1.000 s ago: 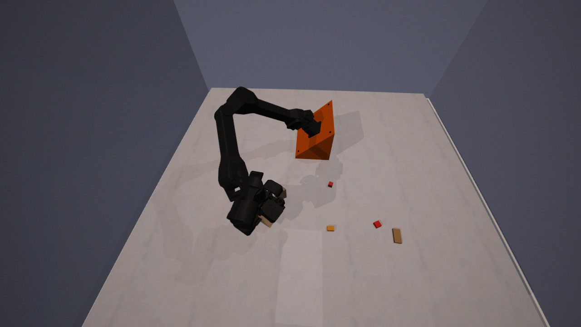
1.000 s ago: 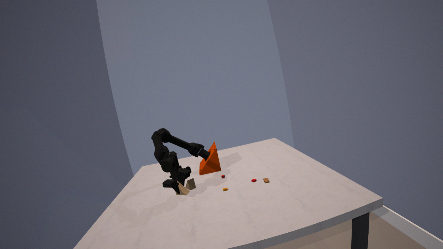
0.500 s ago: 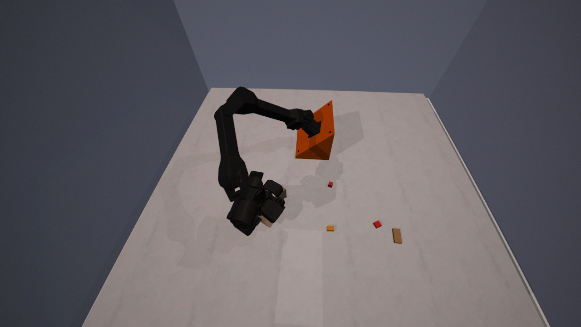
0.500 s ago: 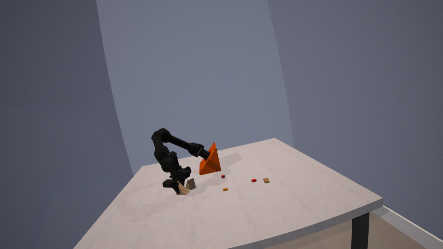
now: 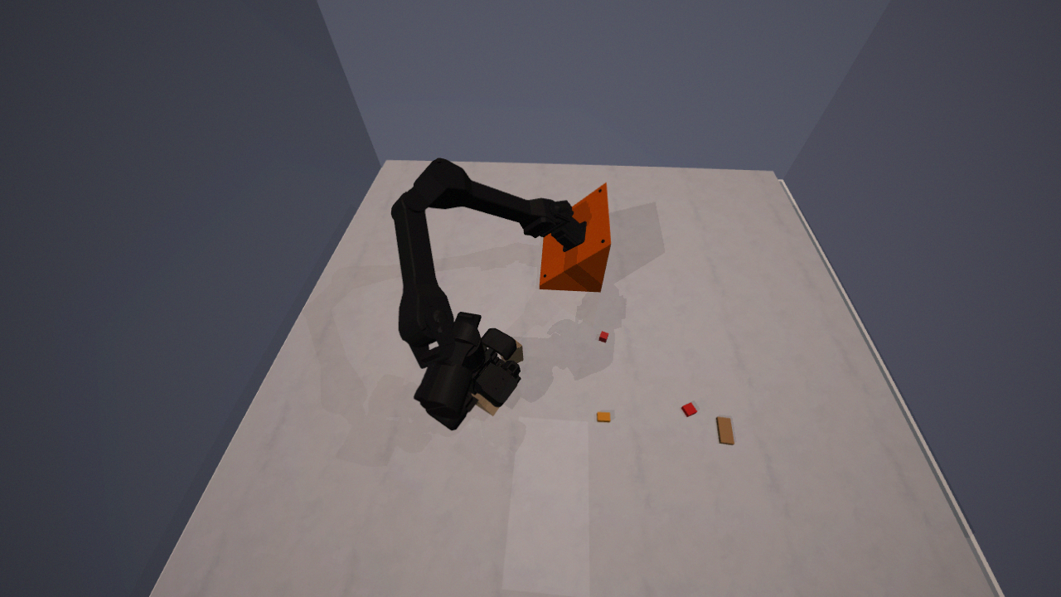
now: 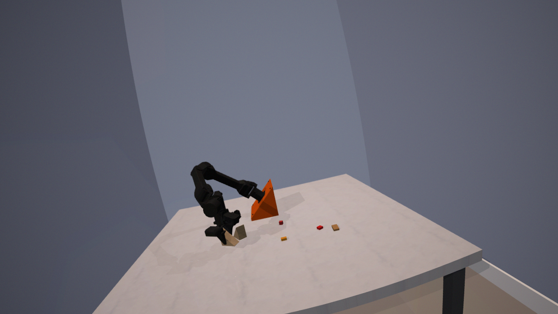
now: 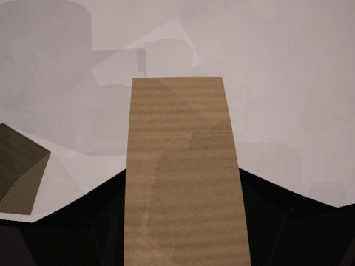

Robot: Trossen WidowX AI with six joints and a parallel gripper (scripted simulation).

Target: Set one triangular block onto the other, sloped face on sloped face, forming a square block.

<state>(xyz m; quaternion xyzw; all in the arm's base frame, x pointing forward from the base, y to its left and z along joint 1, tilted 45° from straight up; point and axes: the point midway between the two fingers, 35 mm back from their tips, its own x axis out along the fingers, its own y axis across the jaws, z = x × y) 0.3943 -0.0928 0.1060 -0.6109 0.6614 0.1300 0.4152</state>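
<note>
The triangular block lies 10 mm above my gripper tip. Also, from my gripper tip: small orange piece (240 mm to the left, 30 mm below); then flat tan piece (10 mm behind, 470 mm to the left, 30 mm below).
</note>
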